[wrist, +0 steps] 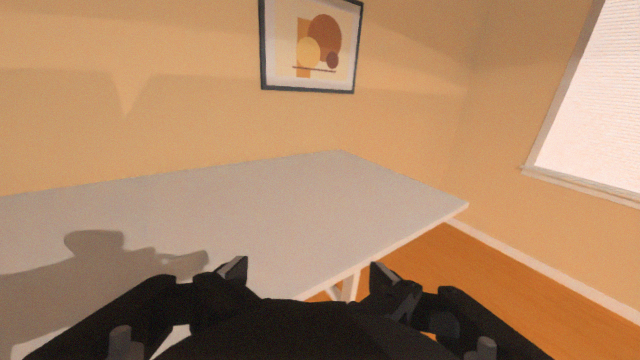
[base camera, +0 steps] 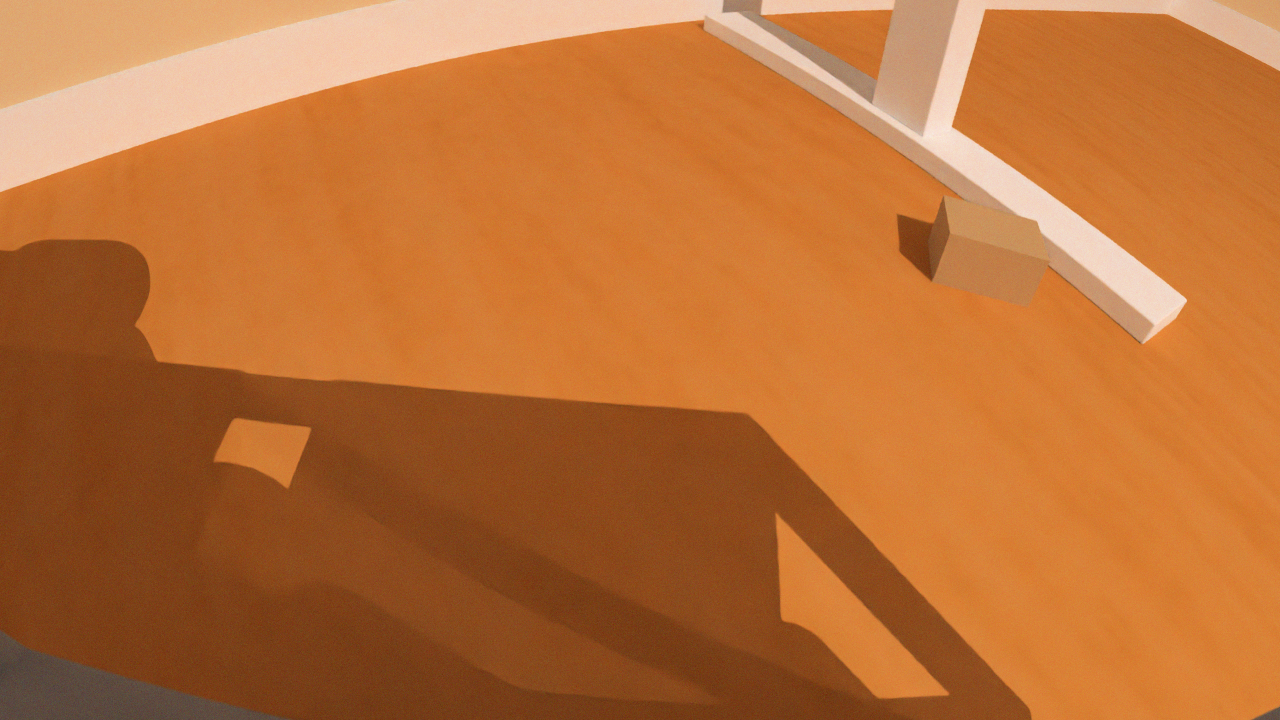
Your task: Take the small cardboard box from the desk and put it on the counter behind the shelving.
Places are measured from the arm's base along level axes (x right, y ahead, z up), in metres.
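Pixels of known places: gripper, between the fingertips: (wrist: 309, 273).
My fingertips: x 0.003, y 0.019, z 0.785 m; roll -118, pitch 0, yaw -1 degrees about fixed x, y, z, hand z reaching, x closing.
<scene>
Behind a point stands the place of what it marks.
A small brown cardboard box (base camera: 989, 252) {x 0.263, y 0.541, z -0.354 m} lies on the floor in the base camera view, right against the near side of the desk's white foot bar. The desk (wrist: 280, 200) {x -0.094, y 0.526, z 0.553 m} shows in the wrist view as a light grey top with a white edge; no box shows on the part in view. My gripper (wrist: 309, 273) {x 0.002, y 0.019, z 0.785 m} is open with nothing between its fingers, in front of the desk top's near edge at its right part. The counter and the shelving do not show in either view.
The desk's white foot bar (base camera: 1011, 183) and upright leg (base camera: 930, 71) {x 0.265, y 0.778, z -0.299 m} stand at the upper right of the base camera view. A wall with a white baseboard (base camera: 295, 67) {x -0.434, y 0.835, z -0.359 m} runs behind. The wrist view shows a framed picture (wrist: 311, 47) {x -0.024, y 1.077, z 1.078 m} and a window (wrist: 595, 110) {x 1.913, y 1.281, z 0.917 m} at the right.
</scene>
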